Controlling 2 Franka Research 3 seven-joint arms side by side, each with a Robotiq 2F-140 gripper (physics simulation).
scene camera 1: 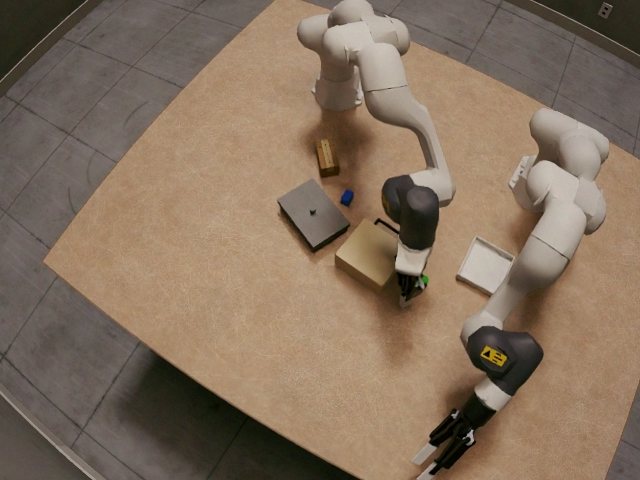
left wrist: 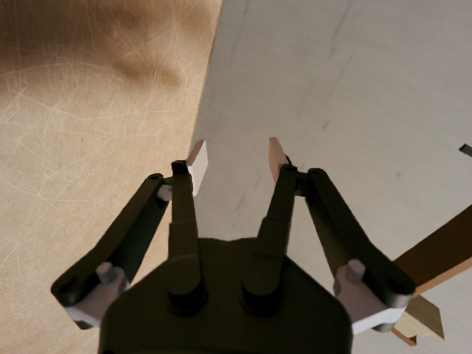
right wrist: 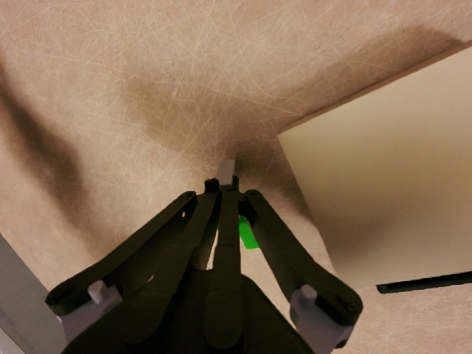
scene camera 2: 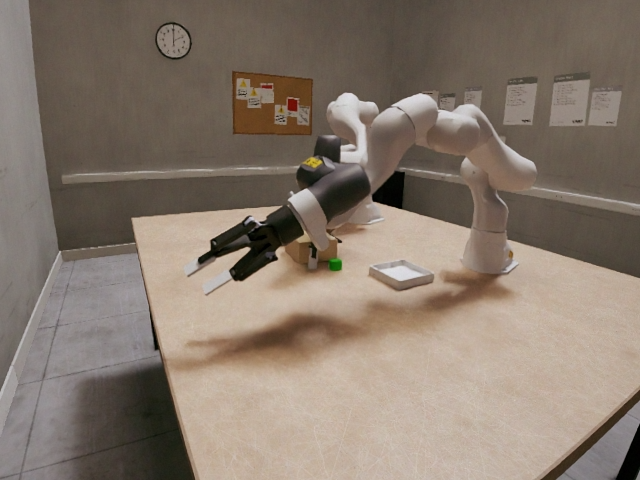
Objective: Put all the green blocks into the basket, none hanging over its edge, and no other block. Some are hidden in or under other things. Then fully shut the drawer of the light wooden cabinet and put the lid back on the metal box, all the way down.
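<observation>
A green block point(scene camera 1: 424, 280) point(scene camera 2: 335, 264) point(right wrist: 248, 235) lies on the table beside the light wooden cabinet point(scene camera 1: 367, 253) point(scene camera 2: 297, 250) point(right wrist: 390, 175). My right gripper point(scene camera 1: 404, 301) point(scene camera 2: 312, 264) point(right wrist: 228, 170) is shut and empty, low between block and cabinet; its fingers partly cover the block in the right wrist view. The cabinet's black handle point(scene camera 1: 386, 225) point(right wrist: 425, 283) shows; how far the drawer is shut is unclear. The white basket point(scene camera 1: 485, 266) point(scene camera 2: 400, 271) looks empty. The grey metal box point(scene camera 1: 312, 214) has its knobbed lid on top; its seating is unclear. My left gripper point(scene camera 1: 424, 463) point(scene camera 2: 199, 280) point(left wrist: 237, 150) is open and empty, high at the table's edge.
A blue block point(scene camera 1: 346, 197) lies between the metal box and the cabinet's handle side. A small brown wooden box point(scene camera 1: 327, 159) stands above the metal box in scene camera 1. The left forearm reaches past the basket, close over its right side in that view.
</observation>
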